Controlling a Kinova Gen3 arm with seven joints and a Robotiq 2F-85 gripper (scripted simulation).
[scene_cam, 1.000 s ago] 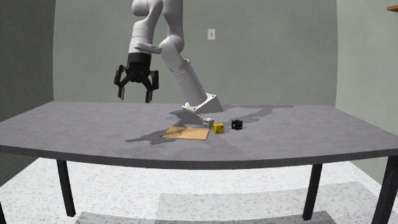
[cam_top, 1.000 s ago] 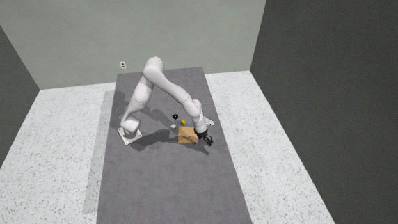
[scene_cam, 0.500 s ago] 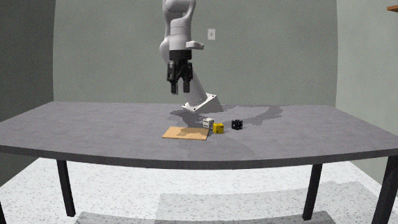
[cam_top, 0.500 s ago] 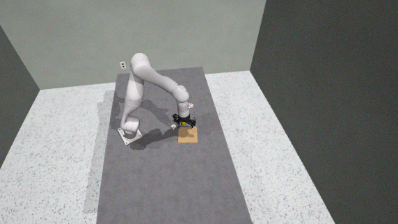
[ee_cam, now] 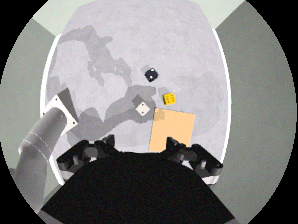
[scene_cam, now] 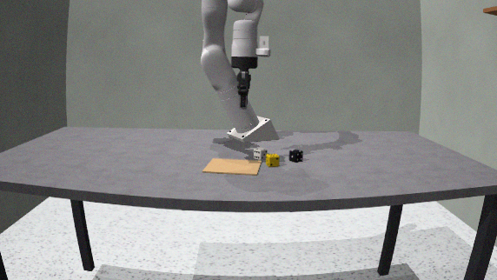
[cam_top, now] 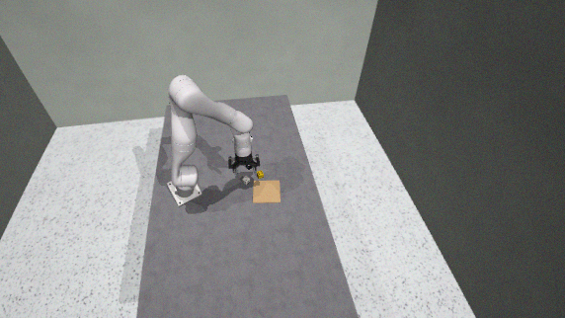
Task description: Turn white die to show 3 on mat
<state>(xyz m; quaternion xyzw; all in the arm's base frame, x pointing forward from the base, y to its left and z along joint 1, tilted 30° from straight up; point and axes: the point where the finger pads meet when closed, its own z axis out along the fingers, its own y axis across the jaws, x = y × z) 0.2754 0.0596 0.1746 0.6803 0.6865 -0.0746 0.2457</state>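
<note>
My gripper is now 8 cm short of the yellow die, 8 cm to the right of it and 14 cm above it. The rest, counted from my hand: white die 5 cm to the left, 14 cm below; then tan mat 10 cm ahead, 3 cm to the right, 15 cm below; then black die 3 cm ahead, 15 cm to the left, 14 cm below.
</note>
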